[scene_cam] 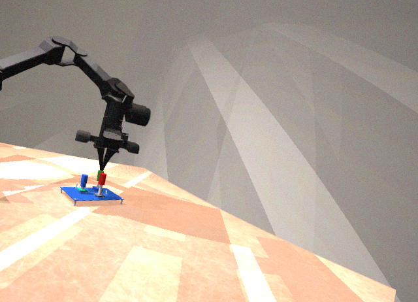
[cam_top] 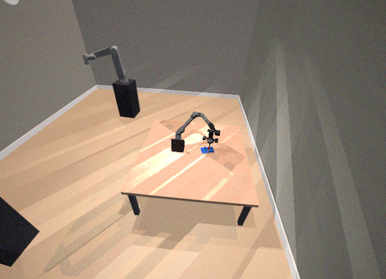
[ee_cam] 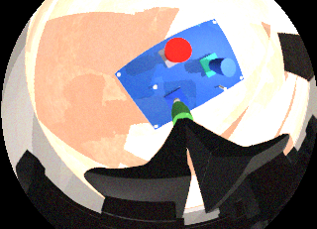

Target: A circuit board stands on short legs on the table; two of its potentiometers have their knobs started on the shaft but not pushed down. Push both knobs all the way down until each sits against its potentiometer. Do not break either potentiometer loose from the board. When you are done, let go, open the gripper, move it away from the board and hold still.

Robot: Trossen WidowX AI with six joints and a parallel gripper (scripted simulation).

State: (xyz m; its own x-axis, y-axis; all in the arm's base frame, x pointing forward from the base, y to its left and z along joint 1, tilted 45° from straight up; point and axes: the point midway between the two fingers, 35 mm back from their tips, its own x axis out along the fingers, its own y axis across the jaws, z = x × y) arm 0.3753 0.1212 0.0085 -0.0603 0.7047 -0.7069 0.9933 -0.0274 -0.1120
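Right now the blue knob is 50 mm behind my gripper tip, 40 mm to the right of it and 30 mm below it. Round my gripper tip: green knob (20 mm below).
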